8 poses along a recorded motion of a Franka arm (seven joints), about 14 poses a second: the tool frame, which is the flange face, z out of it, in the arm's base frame.
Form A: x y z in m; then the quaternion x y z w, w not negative.
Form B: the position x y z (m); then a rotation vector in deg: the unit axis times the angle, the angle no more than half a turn. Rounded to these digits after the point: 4 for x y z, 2 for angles.
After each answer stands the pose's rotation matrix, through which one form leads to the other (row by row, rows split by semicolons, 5 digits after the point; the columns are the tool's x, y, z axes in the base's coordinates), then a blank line. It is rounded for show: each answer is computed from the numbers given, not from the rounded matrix.
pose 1, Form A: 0.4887 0.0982 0.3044 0.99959 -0.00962 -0.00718 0.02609
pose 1, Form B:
0.4887 0.0982 0.3044 177.00 -1.70 -1.27
0.99971 -0.01886 -0.01486; -0.01961 -0.99845 -0.05202; -0.01385 0.05230 -0.99854

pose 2, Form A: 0.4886 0.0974 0.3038 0.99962 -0.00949 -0.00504 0.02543
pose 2, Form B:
0.4886 0.0974 0.3038 177.08 -1.68 -0.89
0.99977 -0.01872 -0.01056; -0.01923 -0.99853 -0.05074; -0.00959 0.05094 -0.99866

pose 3, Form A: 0.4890 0.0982 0.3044 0.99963 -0.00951 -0.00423 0.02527
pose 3, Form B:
0.4890 0.0982 0.3044 177.09 -1.68 -0.75
0.99978 -0.01880 -0.00894; -0.01923 -0.99854 -0.05044; -0.00798 0.05060 -0.99869

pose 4, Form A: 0.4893 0.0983 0.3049 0.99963 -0.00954 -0.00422 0.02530
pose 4, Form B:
0.4893 0.0983 0.3049 177.09 -1.69 -0.75
0.99978 -0.01886 -0.00892; -0.01929 -0.99854 -0.05050; -0.00795 0.05066 -0.99868

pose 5, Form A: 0.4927 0.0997 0.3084 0.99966 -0.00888 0.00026 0.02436
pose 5, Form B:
0.4927 0.0997 0.3084 177.20 -1.57 0.05
0.99984 -0.01777 0.00009; -0.01774 -0.99866 -0.04871; 0.00095 0.04870 -0.99881

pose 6, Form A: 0.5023 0.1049 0.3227 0.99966 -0.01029 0.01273 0.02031
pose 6, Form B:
0.5023 0.1049 0.3227 177.65 -1.83 2.26
0.99946 -0.02109 0.02503; -0.02006 -0.99896 -0.04087; 0.02587 0.04034 -0.99885

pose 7, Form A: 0.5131 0.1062 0.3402 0.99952 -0.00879 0.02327 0.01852
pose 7, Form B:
0.5131 0.1062 0.3402 177.82 -1.56 4.14
0.99876 -0.01843 0.04619; -0.01671 -0.99916 -0.03743; 0.04684 0.03661 -0.99823

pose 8, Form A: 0.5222 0.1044 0.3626 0.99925 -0.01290 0.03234 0.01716
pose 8, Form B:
0.5222 0.1044 0.3626 177.93 -2.30 5.76
0.99758 -0.02689 0.06419; -0.02467 -0.99908 -0.03513; 0.06507 0.03346 -0.99732

